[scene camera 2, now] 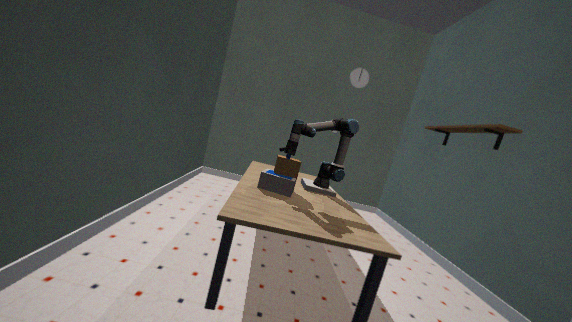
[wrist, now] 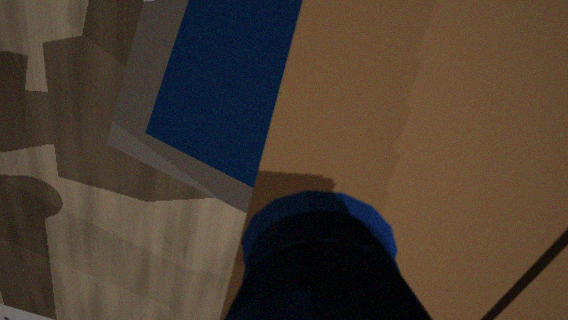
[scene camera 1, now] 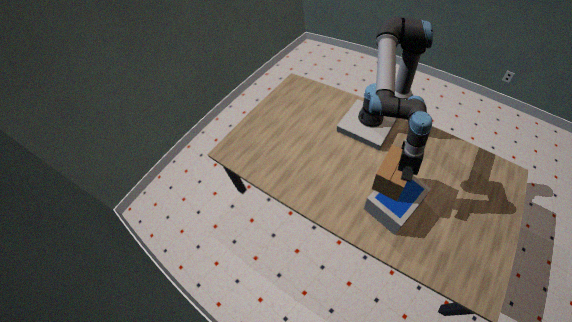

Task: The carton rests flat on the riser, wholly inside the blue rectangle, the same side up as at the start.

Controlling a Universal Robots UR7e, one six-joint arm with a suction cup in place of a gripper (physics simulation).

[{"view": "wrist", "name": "my suction cup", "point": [313,247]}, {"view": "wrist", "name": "brown carton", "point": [443,123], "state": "gripped by my suction cup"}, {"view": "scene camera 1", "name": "brown carton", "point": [387,181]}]
